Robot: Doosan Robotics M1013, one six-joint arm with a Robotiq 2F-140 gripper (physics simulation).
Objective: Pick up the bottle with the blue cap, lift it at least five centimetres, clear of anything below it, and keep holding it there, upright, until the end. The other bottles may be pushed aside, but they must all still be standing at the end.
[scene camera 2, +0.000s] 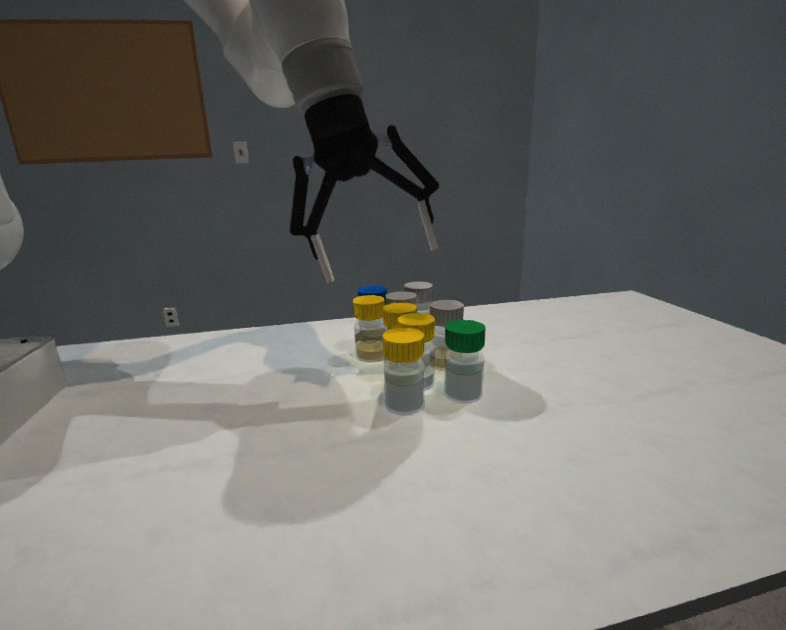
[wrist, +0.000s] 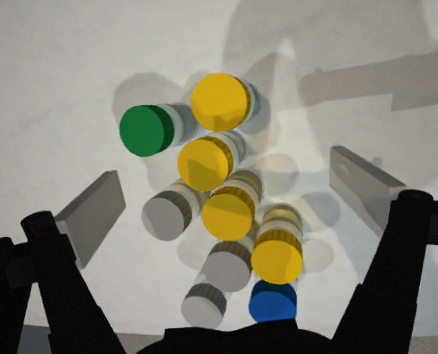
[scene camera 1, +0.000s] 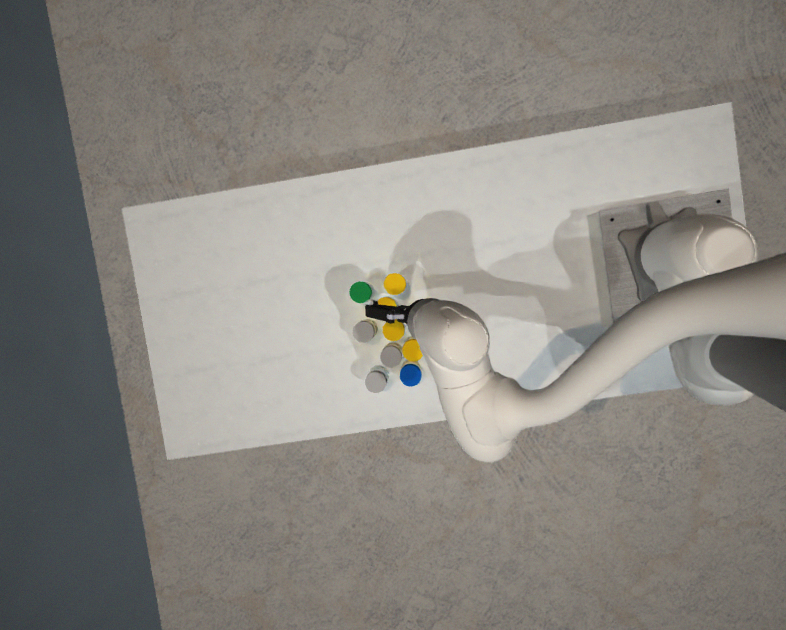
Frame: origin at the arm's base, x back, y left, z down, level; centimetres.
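Seen in the pictures: gripper, between the fingertips: (scene camera 2: pixel 382 265) (wrist: pixel 224 177) (scene camera 1: pixel 403 304).
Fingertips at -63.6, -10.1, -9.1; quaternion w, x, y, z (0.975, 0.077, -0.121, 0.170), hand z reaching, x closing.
A point is followed by its place in that frame, as x, y, z.
The blue-capped bottle (scene camera 1: pixel 410 375) {-68.1, 7.4, -0.8} (scene camera 2: pixel 372 293) {-67.3, 5.0, -0.7} (wrist: pixel 273 301) {-67.5, 6.4, -0.7} stands upright at one end of a tight cluster. In the wrist view its cap shows at the bottom edge, partly cut off by the gripper's body; in scene camera 2 its body is hidden behind other bottles. A yellow-capped bottle (scene camera 1: pixel 412 350) {-65.6, 1.6, -0.7} (scene camera 2: pixel 368 307) {-64.4, -0.8, -0.2} (wrist: pixel 276 257) {-65.1, 1.1, -0.7} stands right beside it. A grey-capped bottle (scene camera 1: pixel 391 355) {-71.0, 1.1, -0.7} (scene camera 2: pixel 400 300) {-70.1, -1.0, -0.6} (wrist: pixel 227 270) {-71.0, 1.2, -0.7} is also close. My gripper (scene camera 1: pixel 388 313) (scene camera 2: pixel 381 265) {-63.6, -10.1, -9.1} (wrist: pixel 224 177) {-63.6, -10.1, -9.1} is wide open and empty, tilted, above the cluster, more over its middle than over the blue cap.
Upright too are the green-capped bottle (scene camera 1: pixel 360 292) {-73.0, -16.5, -0.7} (scene camera 2: pixel 465 336) {-71.6, -18.8, -0.3} (wrist: pixel 145 131) {-72.5, -16.3, -0.7}, the end yellow-capped bottle (scene camera 1: pixel 394 283) {-64.2, -15.7, -0.8} (scene camera 2: pixel 403 345) {-63.0, -18.0, -0.4} (wrist: pixel 220 102) {-63.9, -15.5, -0.7}, more yellow-capped ones and a far grey-capped bottle (scene camera 1: pixel 375 380) {-76.9, 5.7, -0.7} (scene camera 2: pixel 418 295) {-75.8, 3.8, 0.6} (wrist: pixel 202 307) {-76.4, 5.4, -0.7}. All stand on the white table (scene camera 1: pixel 229 295) {-108.6, -28.2, 9.8} (scene camera 2: pixel 196 570) {-37.7, -31.8, 9.8}.
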